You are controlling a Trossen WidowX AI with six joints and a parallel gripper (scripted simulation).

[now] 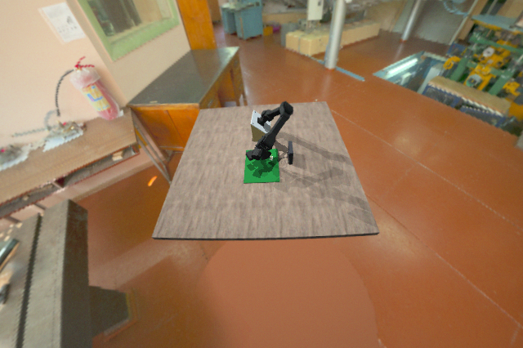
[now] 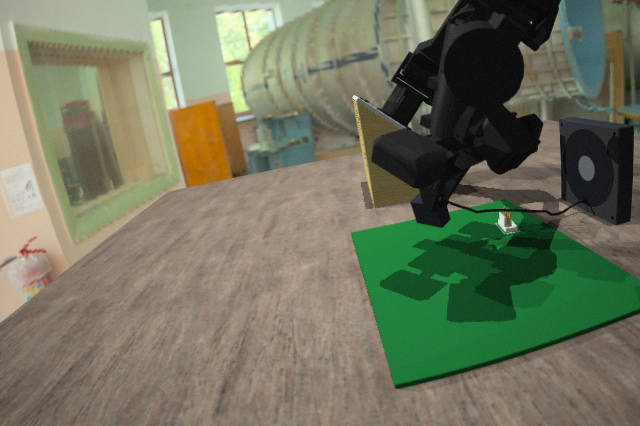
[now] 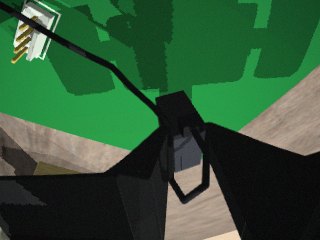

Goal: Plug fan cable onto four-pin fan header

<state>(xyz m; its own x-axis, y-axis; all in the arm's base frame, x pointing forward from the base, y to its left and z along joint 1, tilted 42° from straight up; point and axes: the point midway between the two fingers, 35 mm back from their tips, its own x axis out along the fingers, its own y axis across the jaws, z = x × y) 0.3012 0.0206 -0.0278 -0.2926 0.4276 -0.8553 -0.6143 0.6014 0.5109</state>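
My gripper tip is now 7 cm above the green board, 5 cm short of it and 3 cm to the right of it. Also, from my gripper tip: black fan 23 cm to the left, 2 cm behind; fan header 10 cm to the left, 6 cm below, 1 cm behind; fan plug 1 cm below, 1 cm behind.
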